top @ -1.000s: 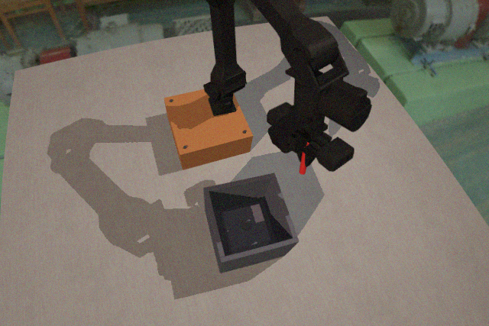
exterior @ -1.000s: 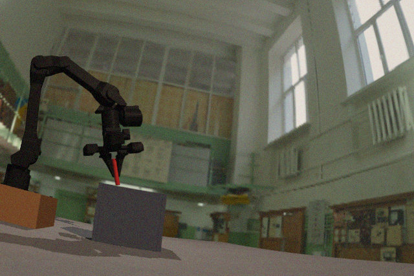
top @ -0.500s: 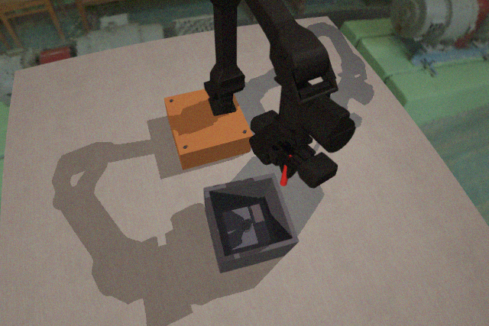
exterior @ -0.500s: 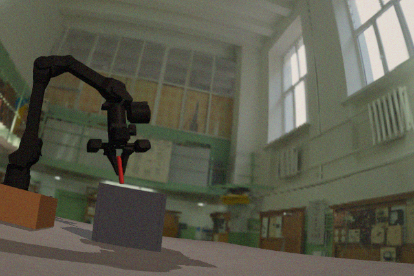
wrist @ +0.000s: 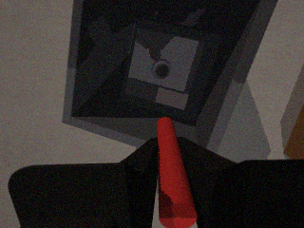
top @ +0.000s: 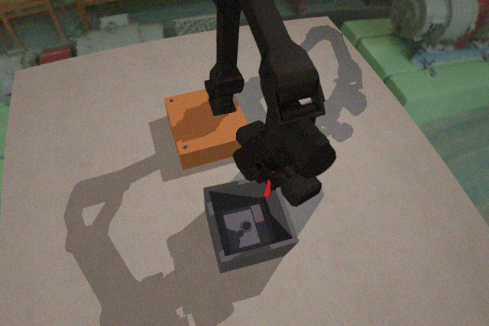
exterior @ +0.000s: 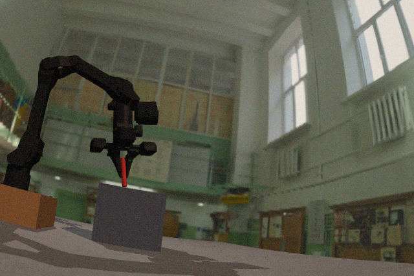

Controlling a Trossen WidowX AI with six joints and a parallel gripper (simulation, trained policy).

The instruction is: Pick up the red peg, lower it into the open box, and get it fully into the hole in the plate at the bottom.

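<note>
The grey plate is 30 mm ahead of my gripper tip, 50 mm to the right of it and 130 mm below it. From my gripper tip the other things lie so: red peg 20 mm above.
</note>
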